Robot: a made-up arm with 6 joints. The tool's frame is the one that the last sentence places.
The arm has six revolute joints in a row. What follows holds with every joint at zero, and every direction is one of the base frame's. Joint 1 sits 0.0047 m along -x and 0.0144 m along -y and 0.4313 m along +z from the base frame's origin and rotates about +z. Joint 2 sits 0.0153 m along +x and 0.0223 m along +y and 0.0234 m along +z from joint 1 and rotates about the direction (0.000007, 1, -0.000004). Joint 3 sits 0.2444 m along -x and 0.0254 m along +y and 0.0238 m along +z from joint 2 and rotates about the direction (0.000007, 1, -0.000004). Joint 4 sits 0.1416 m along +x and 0.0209 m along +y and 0.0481 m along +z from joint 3 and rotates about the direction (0.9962, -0.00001, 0.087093). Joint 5 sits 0.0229 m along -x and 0.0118 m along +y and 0.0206 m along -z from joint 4 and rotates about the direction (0.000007, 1, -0.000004). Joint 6 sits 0.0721 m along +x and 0.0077 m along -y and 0.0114 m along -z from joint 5 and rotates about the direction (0.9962, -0.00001, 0.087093). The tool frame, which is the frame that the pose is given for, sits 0.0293 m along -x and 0.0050 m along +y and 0.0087 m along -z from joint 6; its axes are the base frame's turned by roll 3.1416, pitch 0.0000 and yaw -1.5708 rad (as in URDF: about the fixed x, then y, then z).
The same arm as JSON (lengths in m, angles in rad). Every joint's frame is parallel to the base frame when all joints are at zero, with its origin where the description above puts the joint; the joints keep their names.
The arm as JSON. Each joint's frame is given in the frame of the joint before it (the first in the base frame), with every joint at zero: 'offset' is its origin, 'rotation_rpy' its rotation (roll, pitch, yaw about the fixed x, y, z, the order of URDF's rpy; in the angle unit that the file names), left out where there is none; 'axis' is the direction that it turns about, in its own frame. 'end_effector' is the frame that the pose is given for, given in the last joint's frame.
{"length_unit": "m", "angle_unit": "rad", "chain": [{"id": "joint 1", "offset": [-0.0047, -0.0144, 0.4313], "axis": [0.0, 0.0, 1.0]}, {"id": "joint 2", "offset": [0.0153, 0.0223, 0.0234], "axis": [0.0, 1.0, 0.0]}, {"id": "joint 3", "offset": [-0.2444, 0.0254, 0.0238], "axis": [0.0, 1.0, 0.0]}, {"id": "joint 4", "offset": [0.1416, 0.0209, 0.0481], "axis": [0.9962, 0.0, 0.0871]}, {"id": "joint 5", "offset": [-0.0229, 0.0118, -0.0206], "axis": [0.0, 1.0, 0.0]}, {"id": "joint 6", "offset": [0.0721, -0.0077, -0.0114], "axis": [0.9962, 0.0, 0.0871]}], "end_effector": {"offset": [-0.0293, 0.005, -0.0087], "rotation_rpy": [-3.1416, 0.0, -1.5708]}}
